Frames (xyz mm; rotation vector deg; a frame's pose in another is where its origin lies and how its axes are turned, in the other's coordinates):
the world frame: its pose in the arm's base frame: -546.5 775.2 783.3 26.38 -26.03 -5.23
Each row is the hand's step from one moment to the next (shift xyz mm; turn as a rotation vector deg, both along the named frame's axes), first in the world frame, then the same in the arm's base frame.
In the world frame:
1: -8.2 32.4 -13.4 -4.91 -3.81 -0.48
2: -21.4 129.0 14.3 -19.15 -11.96 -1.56
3: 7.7 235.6 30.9 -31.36 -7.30 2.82
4: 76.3 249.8 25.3 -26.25 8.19 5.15
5: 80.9 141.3 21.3 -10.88 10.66 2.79
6: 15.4 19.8 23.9 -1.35 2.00 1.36
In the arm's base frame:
1: -1.9 36.0 0.5 -4.13 -2.30 -4.07
2: -27.6 113.4 60.6 -16.28 -6.49 -14.31
3: -10.6 196.5 133.4 -29.24 -1.85 -13.64
4: 53.2 198.7 162.9 -25.94 10.09 -2.78
5: 60.8 102.5 112.9 -11.16 10.41 2.63
6: 2.9 5.1 34.2 -1.84 1.48 1.44

